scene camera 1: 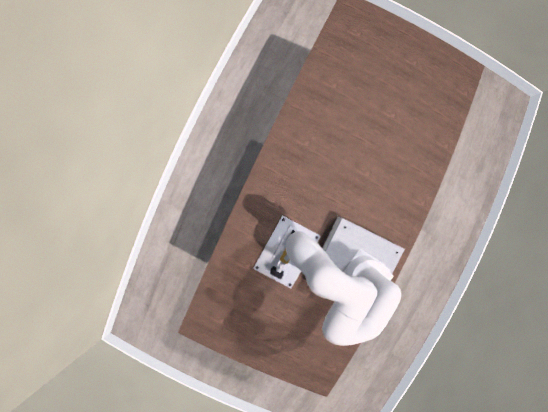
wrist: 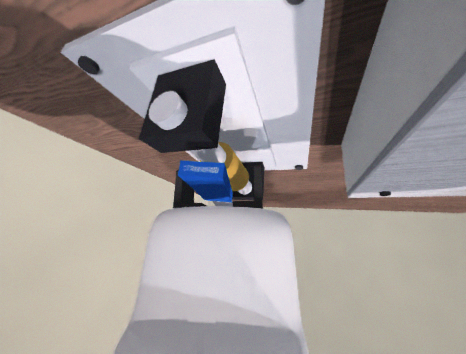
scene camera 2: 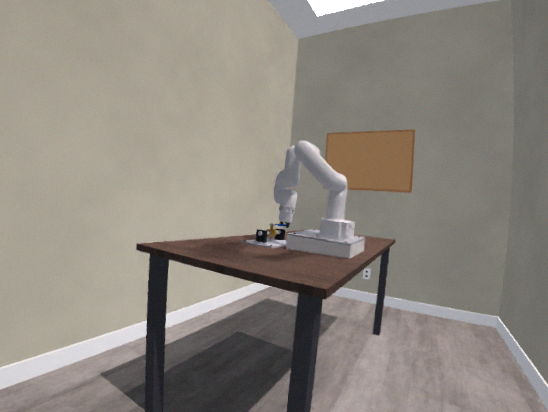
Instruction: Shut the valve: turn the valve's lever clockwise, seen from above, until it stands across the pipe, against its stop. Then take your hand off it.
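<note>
The valve has a yellow body on a white pipe between two black blocks; the nearer block is large in the wrist view. Its blue lever sits above the pipe and appears slanted to it; I cannot tell the exact angle. The arm hides the lever in scene camera 1. My gripper is open, down at the lever, with one black finger on each side. The lever lies between the fingers, nearer the left one in the wrist view. Contact is unclear.
The valve stands on a white plate with dark corner screws, on the brown table. The robot's raised white base box stands beside the plate, with a narrow gap between them.
</note>
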